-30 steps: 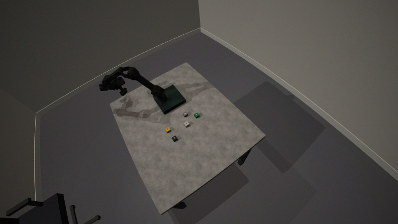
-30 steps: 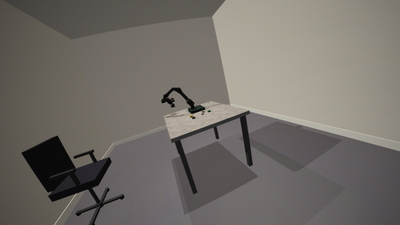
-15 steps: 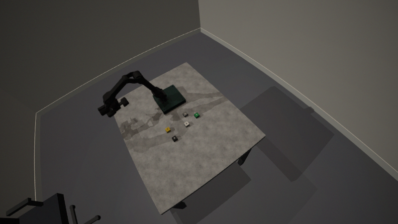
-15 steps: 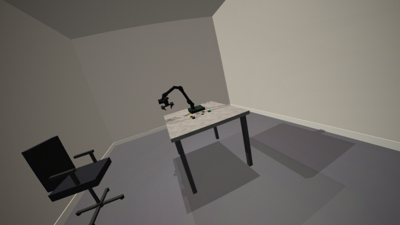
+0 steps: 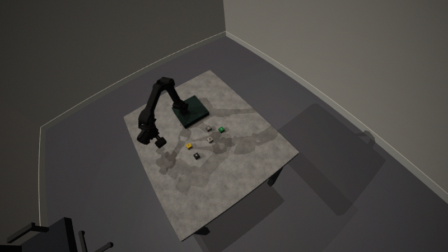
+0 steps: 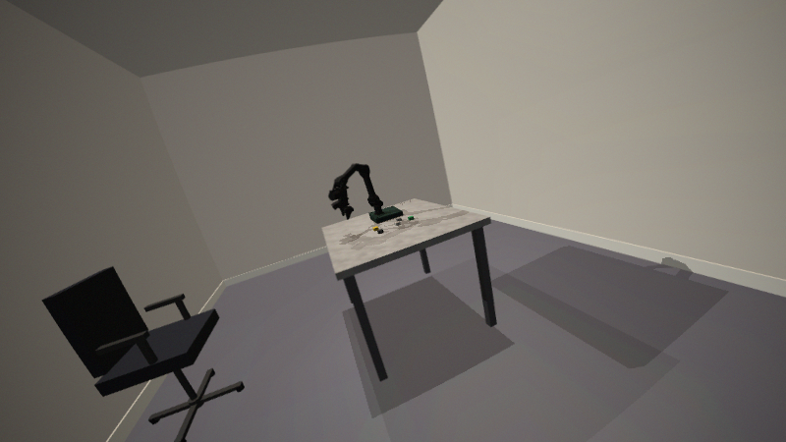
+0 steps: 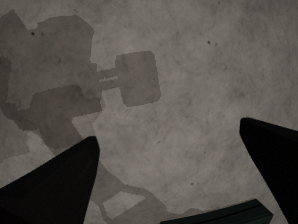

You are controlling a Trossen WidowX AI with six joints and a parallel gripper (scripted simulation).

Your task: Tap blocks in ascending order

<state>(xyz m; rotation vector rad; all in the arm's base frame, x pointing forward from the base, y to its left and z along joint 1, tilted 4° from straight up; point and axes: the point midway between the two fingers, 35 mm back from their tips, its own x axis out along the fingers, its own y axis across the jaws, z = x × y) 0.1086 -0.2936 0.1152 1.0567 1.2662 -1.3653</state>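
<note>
My gripper tip is now 20 cm short of the green block, 39 cm to the right of it and 11 cm above it. The rest, counted from my gripper tip: yellow block (13 cm ahead, 14 cm to the left, 11 cm below); white block (20 cm ahead, 28 cm to the left, 11 cm below); black block (23 cm ahead, 13 cm to the left, 11 cm below).
</note>
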